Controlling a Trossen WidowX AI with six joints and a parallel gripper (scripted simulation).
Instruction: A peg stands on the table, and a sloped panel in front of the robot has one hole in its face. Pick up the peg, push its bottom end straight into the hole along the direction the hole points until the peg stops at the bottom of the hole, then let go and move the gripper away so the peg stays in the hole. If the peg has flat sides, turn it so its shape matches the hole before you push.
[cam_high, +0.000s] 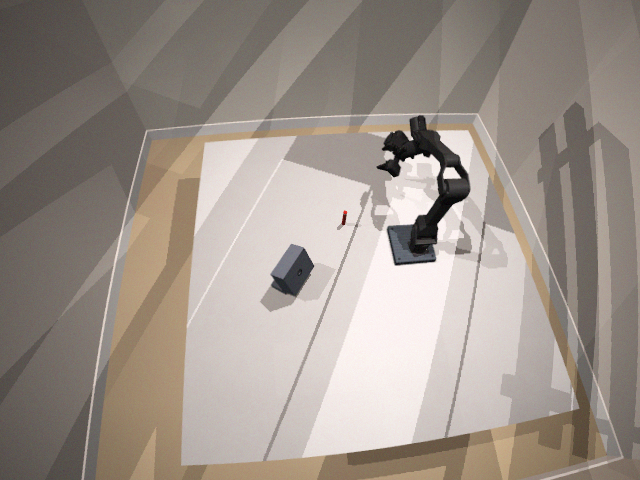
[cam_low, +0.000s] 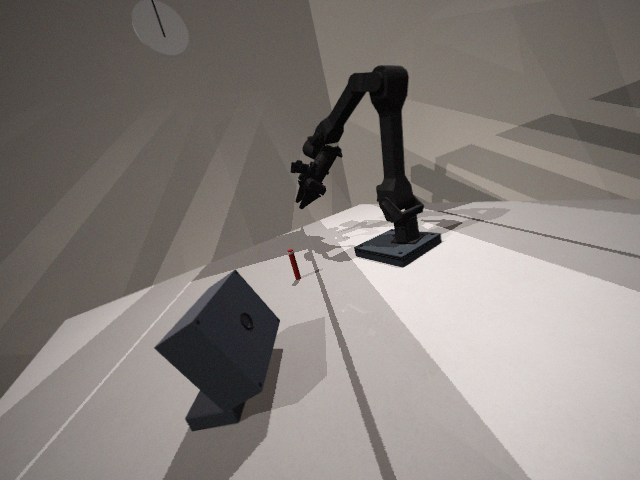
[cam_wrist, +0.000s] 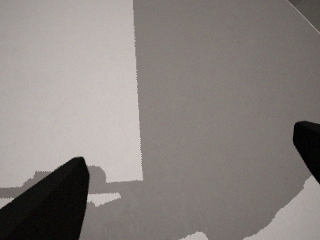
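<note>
The red peg lies 19 cm ahead of my gripper tip, 16 cm to the left of it and 9 cm below it. Round my gripper tip: sloped panel: 44 cm ahead, 33 cm to the left, 7 cm below.
</note>
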